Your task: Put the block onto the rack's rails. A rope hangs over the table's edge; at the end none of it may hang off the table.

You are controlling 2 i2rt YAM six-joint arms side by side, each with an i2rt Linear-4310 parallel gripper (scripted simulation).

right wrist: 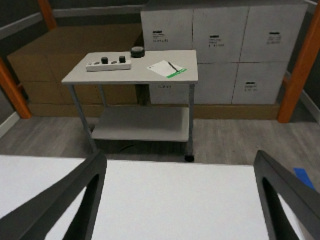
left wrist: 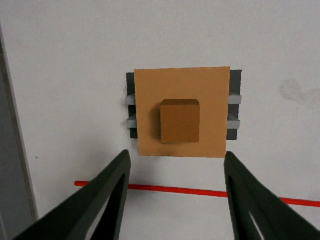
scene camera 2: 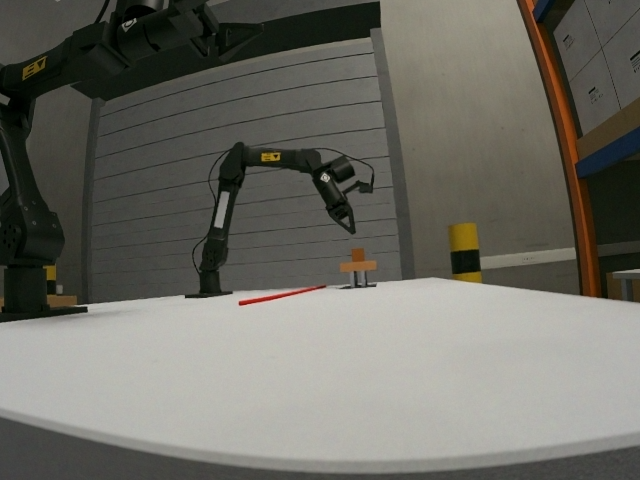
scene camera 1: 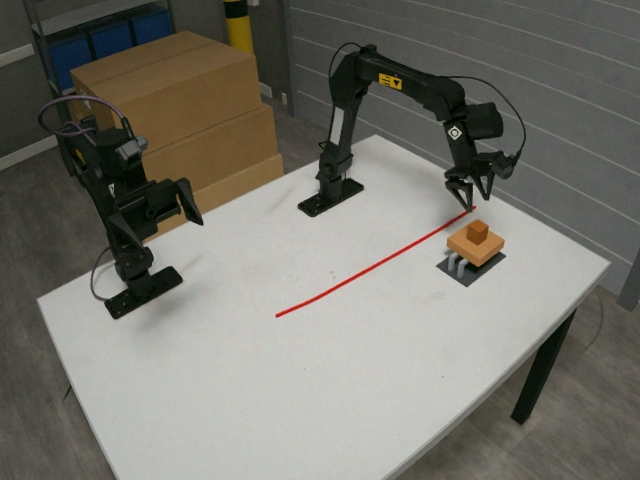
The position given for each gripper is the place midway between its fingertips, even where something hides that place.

In view: the left gripper (scene camera 1: 478,206), the right gripper (scene camera 1: 174,237) and an orange block (scene camera 1: 481,244).
The orange block also shows in the left wrist view (left wrist: 181,112). The left gripper shows as well in the left wrist view (left wrist: 175,156) and in scene camera 2 (scene camera 2: 353,232). The right gripper is seen too in the right wrist view (right wrist: 177,156). The right wrist view does not show the orange block: it is out of frame.
